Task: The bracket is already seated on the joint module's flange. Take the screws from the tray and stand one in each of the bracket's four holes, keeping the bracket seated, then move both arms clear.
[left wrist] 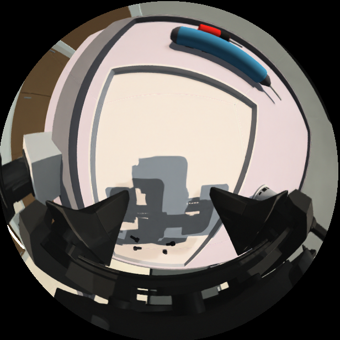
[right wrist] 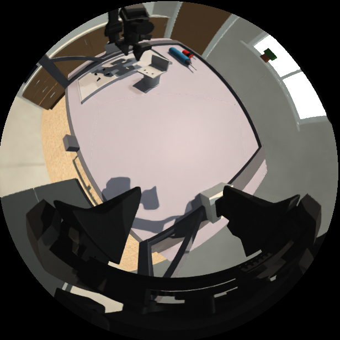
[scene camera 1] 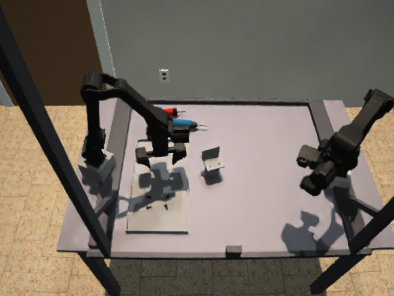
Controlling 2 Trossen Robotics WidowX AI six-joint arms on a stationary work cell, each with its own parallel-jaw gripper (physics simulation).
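Places are measured from the left arm's base along level axes (x ahead, y left, z up), in centimetres.
Pixels of known places: left gripper, fingertip midpoint: (scene camera 1: 161, 165); right gripper, fingertip midpoint: (scene camera 1: 308, 173); left arm's base, origin of the base link: (scene camera 1: 95, 159).
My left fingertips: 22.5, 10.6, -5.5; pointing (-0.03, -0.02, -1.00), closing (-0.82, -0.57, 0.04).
Observation:
For each thing: its top centre in the pictures, then the offset to it from my left fingertips, as dx, dy, dz. "spot": a spot on its surface instead.
- pale tray, middle of its top: (scene camera 1: 159, 180) +2.0, -5.7, -1.3
- screw, middle of its top: (scene camera 1: 166, 206) +9.1, -14.8, -1.4
- joint module, middle of its top: (scene camera 1: 213, 161) +18.7, +7.4, +3.5
- blue screwdriver, surface spot: (scene camera 1: 182, 122) spot: -1.4, +23.6, +1.0
- red screwdriver, middle of its top: (scene camera 1: 174, 109) -8.1, +29.9, +0.5
- small grey block, middle of its top: (scene camera 1: 234, 248) +37.6, -22.0, +2.8
The pale tray (scene camera 1: 137, 223) (left wrist: 175, 115) (right wrist: 87, 92) lies left of centre. Several small black screws lie loose near its front, one screw (scene camera 1: 166, 206) (left wrist: 171, 243) among them. The light bracket (scene camera 1: 213, 163) (right wrist: 152, 71), an L-shape with an upright back plate, sits on the joint module (scene camera 1: 213, 173) (right wrist: 150, 81) right of the tray. My left gripper (scene camera 1: 161, 158) (left wrist: 170, 193) is open and empty, above the tray, behind the screws. My right gripper (scene camera 1: 303, 174) (right wrist: 183, 190) is open and empty, above the table's right side. In the left wrist view a finger partly hides the bracket and module.
A blue screwdriver (scene camera 1: 182, 122) (left wrist: 220, 52) (right wrist: 179, 56) and a red screwdriver (scene camera 1: 170, 112) (left wrist: 210, 31) (right wrist: 187, 53) lie behind the tray. A small grey block (scene camera 1: 233, 251) (right wrist: 71, 143) is at the front edge. Dark frame posts stand at both sides.

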